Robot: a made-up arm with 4 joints. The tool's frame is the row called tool. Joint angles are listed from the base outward.
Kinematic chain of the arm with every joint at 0, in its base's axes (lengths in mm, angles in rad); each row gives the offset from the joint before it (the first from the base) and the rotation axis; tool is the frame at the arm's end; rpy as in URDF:
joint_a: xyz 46 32 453.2 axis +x
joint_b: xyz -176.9 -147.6 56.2 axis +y
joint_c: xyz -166.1 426.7 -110 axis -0.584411 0.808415 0.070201
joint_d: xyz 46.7 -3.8 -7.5 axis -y
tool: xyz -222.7 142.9 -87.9 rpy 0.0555 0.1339 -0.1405
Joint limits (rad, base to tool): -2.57..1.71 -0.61..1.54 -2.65..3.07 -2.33..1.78
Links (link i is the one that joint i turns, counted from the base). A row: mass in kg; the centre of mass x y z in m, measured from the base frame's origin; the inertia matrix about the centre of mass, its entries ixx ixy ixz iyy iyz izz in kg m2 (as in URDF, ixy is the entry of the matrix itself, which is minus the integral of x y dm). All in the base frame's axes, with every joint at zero. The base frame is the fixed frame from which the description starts. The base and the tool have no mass.
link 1: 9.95; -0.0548 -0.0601 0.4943; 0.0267 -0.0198 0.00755 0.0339 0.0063 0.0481
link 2: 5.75; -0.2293 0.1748 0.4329; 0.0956 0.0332 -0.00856 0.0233 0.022 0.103
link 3: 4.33; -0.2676 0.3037 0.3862; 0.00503 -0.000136 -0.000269 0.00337 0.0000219 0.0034
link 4: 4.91; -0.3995 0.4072 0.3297; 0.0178 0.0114 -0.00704 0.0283 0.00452 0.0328
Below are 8 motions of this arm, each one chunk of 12 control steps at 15 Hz.
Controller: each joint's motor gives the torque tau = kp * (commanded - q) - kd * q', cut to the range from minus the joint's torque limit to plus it. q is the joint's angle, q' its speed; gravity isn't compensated. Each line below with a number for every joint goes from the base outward.
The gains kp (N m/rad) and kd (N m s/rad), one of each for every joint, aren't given. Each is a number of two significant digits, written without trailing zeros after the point. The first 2 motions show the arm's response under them.
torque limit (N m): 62 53 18 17
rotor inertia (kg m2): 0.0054 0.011 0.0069 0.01
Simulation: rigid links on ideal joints. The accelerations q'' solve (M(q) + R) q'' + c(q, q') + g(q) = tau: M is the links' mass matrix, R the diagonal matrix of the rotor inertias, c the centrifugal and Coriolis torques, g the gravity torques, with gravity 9.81 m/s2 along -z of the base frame. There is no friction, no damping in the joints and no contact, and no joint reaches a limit. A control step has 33 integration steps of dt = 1/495 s. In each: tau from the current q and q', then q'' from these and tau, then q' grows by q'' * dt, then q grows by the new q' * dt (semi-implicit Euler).
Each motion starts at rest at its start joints. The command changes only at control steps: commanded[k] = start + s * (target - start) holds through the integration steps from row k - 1 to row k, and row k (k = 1, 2, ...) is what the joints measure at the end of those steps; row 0 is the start. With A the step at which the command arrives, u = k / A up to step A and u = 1 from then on. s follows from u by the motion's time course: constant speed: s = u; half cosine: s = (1 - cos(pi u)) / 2; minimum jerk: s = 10 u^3 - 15 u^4 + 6 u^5; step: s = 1 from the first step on.
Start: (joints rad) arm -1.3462 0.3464 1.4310 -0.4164
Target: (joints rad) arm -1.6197 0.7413 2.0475 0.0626
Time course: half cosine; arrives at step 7
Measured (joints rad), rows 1 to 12:
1: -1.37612 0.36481 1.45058 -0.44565
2: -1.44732 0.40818 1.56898 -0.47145
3: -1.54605 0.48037 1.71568 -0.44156
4: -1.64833 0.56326 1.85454 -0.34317
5: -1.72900 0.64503 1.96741 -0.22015
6: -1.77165 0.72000 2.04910 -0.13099
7: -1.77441 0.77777 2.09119 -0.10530
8: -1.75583 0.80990 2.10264 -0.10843
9: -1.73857 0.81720 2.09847 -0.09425
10: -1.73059 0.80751 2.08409 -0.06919
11: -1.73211 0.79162 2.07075 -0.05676
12: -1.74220 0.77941 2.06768 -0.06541
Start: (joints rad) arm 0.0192 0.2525 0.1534 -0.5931
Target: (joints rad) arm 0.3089 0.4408 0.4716 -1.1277
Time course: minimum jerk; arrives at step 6
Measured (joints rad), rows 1 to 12:
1: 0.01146 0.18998 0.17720 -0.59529
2: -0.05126 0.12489 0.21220 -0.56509
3: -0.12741 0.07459 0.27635 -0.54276
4: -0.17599 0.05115 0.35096 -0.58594
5: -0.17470 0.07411 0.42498 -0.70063
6: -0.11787 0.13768 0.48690 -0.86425
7: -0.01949 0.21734 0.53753 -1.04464
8: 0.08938 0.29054 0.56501 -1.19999
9: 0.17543 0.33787 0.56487 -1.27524
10: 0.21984 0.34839 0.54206 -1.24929
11: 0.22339 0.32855 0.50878 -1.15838
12: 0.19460 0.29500 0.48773 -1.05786
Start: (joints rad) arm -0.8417 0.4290 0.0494 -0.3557
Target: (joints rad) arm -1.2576 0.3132 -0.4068 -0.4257
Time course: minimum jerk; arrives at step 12
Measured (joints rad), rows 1 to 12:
1: -0.86454 0.39970 0.03617 -0.37412
2: -0.92708 0.35634 0.01794 -0.35021
3: -1.00237 0.31080 -0.03744 -0.27369
4: -1.07698 0.26731 -0.11774 -0.18864
5: -1.14848 0.23221 -0.20009 -0.14424
6: -1.21264 0.21440 -0.26832 -0.14861
7: -1.26402 0.21639 -0.32213 -0.18781
8: -1.29870 0.23094 -0.36630 -0.24230
9: -1.31702 0.24882 -0.40109 -0.29131
10: -1.32383 0.26322 -0.42399 -0.32259
11: -1.32529 0.27069 -0.43431 -0.33474
12: -1.32607 0.27131 -0.43662 -0.33282

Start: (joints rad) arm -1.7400 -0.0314 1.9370 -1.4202
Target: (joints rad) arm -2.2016 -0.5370 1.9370 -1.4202
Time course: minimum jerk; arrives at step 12
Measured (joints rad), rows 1 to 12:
1: -1.73054 -0.03049 1.91305 -1.41798
2: -1.70665 -0.03713 1.88431 -1.38958
3: -1.68351 -0.05125 1.85939 -1.34386
4: -1.67414 -0.08015 1.84071 -1.30187
5: -1.68905 -0.13221 1.82933 -1.27915
6: -1.73391 -0.20884 1.82659 -1.28221
7: -1.80663 -0.30240 1.83427 -1.30921
8: -1.89682 -0.39854 1.85114 -1.35157
9: -1.98815 -0.48056 1.87226 -1.39665
10: -2.06282 -0.53479 1.89097 -1.43153
11: -2.10712 -0.55562 1.90137 -1.44579
12: -2.11583 -0.54815 1.89938 -1.43370

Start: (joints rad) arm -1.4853 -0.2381 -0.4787 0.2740
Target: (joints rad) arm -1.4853 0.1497 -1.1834 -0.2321
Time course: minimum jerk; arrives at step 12
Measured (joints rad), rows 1 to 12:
1: -1.47630 -0.24464 -0.50327 0.27580
2: -1.45736 -0.24668 -0.55318 0.29887
3: -1.44037 -0.23575 -0.62880 0.31229
4: -1.43142 -0.20510 -0.71839 0.29059
5: -1.43337 -0.15004 -0.80920 0.22505
6: -1.44606 -0.07623 -0.89412 0.12061
7: -1.46470 0.00180 -0.97256 -0.00070
8: -1.47997 0.06877 -1.04847 -0.10381
9: -1.48448 0.11653 -1.11966 -0.15807
10: -1.47988 0.14375 -1.17570 -0.16170
11: -1.47364 0.15239 -1.20726 -0.13974
12: -1.47279 0.14815 -1.21531 -0.11921

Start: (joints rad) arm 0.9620 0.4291 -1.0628 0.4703
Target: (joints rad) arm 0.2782 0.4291 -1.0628 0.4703
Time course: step
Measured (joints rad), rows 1 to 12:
1: 0.78119 0.54898 -1.24701 0.39807
2: 0.57908 0.47420 -1.12357 0.42533
3: 0.30877 0.34458 -0.97525 0.45852
4: 0.02432 0.20867 -0.84988 0.51143
5: -0.23119 0.12654 -0.78999 0.57600
6: -0.45065 0.13071 -0.82628 0.60257
7: -0.57539 0.15033 -0.81607 0.57646
8: -0.60076 0.17045 -0.78648 0.52060
9: -0.52601 0.18015 -0.77537 0.48387
10: -0.34937 0.17179 -0.78442 0.49811
11: -0.14084 0.20532 -0.89486 0.53731
12: 0.05034 0.27151 -1.02181 0.56182

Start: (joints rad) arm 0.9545 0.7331 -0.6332 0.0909
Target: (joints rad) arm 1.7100 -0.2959 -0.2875 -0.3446
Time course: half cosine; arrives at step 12
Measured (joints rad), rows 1 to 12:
1: 0.98945 0.64838 -0.57620 0.09253
2: 0.98983 0.57264 -0.53321 0.08266
3: 0.99329 0.47221 -0.51113 0.07094
4: 1.01224 0.34767 -0.47533 0.06133
5: 1.04627 0.21088 -0.43113 0.03111
6: 1.09732 0.07526 -0.38347 -0.02000
7: 1.16737 -0.04815 -0.34165 -0.08175
8: 1.25638 -0.15326 -0.31134 -0.14554
9: 1.35963 -0.23585 -0.29174 -0.20776
10: 1.46762 -0.29132 -0.28010 -0.26772
11: 1.56807 -0.31476 -0.27436 -0.32432
12: 1.64779 -0.30237 -0.27362 -0.37494

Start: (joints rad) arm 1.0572 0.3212 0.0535 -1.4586
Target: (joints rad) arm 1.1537 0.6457 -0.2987 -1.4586
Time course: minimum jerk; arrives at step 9
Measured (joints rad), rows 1 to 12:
1: 1.06372 0.27469 0.02647 -1.48484
2: 1.04231 0.25900 -0.02086 -1.46712
3: 1.01143 0.27675 -0.05503 -1.40791
4: 0.98645 0.30869 -0.11768 -1.37076
5: 0.98057 0.35429 -0.19520 -1.35782
6: 1.00133 0.41310 -0.26520 -1.35913
7: 1.04910 0.47587 -0.31847 -1.37925
8: 1.11673 0.53317 -0.34949 -1.42016
9: 1.19118 0.58035 -0.36175 -1.47291
10: 1.25717 0.61773 -0.36934 -1.51979
11: 1.30554 0.64176 -0.37813 -1.54462
12: 1.33217 0.64953 -0.38862 -1.54342

